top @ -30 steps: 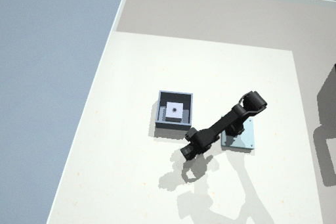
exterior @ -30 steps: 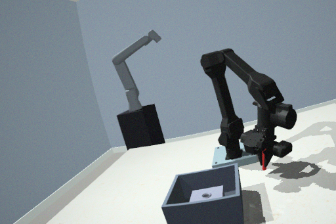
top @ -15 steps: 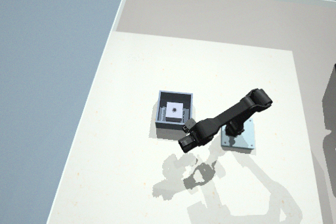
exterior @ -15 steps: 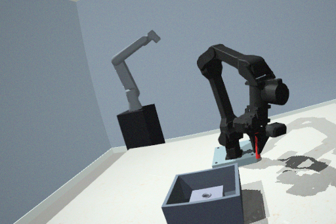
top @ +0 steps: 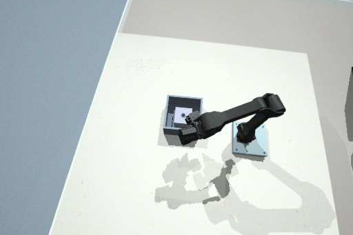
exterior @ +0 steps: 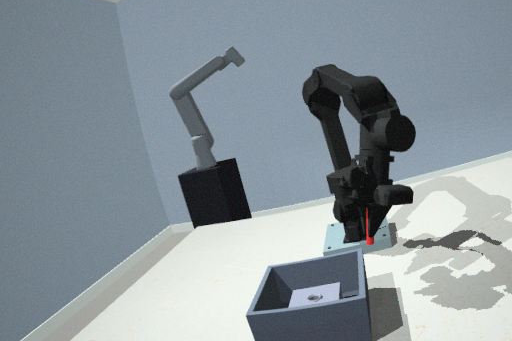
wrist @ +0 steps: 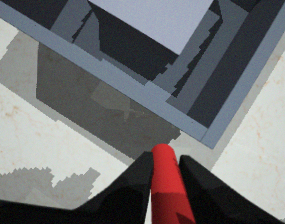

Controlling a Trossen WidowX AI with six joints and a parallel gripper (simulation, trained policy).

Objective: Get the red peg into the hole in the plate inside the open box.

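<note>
My gripper tip is 10 cm to the left of the light grey plate, 9 cm above it and 8 cm short of it. The rest, counted from my gripper tip: red peg (2 cm above, 1 cm to the left); grey box (11 cm below, 10 cm to the right, 8 cm ahead).
</note>
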